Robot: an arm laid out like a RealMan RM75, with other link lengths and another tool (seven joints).
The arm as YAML. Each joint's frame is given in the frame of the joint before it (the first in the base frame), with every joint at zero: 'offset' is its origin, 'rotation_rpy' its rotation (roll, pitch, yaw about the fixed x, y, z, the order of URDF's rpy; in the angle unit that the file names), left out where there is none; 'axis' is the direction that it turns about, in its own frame. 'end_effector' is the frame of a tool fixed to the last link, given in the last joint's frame.
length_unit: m
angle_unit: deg
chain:
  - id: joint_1
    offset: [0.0, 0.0, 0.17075]
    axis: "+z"
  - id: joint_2
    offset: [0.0, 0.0, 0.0]
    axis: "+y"
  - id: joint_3
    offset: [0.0, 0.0, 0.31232]
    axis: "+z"
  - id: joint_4
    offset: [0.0, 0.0, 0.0]
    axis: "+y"
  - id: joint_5
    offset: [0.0, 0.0, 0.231]
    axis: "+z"
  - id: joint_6
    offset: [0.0, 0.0, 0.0]
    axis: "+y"
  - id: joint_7
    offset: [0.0, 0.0, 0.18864]
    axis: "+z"
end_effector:
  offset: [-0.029, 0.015, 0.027]
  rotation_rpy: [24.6, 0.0, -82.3]
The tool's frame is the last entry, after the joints.
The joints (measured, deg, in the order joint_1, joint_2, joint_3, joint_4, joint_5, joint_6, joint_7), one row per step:
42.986, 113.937, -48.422, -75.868, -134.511, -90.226, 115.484
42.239, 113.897, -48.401, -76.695, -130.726, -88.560, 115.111
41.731, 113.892, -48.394, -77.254, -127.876, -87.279, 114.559
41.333, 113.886, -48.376, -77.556, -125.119, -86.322, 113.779
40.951, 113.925, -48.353, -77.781, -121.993, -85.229, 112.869
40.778, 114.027, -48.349, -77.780, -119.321, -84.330, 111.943
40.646, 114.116, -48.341, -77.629, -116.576, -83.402, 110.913
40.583, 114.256, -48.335, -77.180, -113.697, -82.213, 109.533
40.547, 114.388, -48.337, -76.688, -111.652, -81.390, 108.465
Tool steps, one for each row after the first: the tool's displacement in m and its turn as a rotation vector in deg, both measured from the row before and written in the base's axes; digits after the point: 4 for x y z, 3 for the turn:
-0.0110, 0.0007, 0.0070, 1.719, 3.014, 2.111
-0.0085, 0.0001, 0.0054, 1.285, 2.172, 1.792
-0.0080, -0.0008, 0.0043, 0.865, 2.007, 1.825
-0.0092, -0.0011, 0.0048, 0.932, 2.346, 2.027
-0.0085, -0.0011, 0.0033, 0.649, 2.032, 1.833
-0.0083, -0.0010, 0.0035, 0.650, 2.101, 1.830
-0.0083, -0.0004, 0.0034, 0.810, 2.237, 1.914
-0.0052, -0.0003, 0.0019, 0.489, 1.627, 1.261

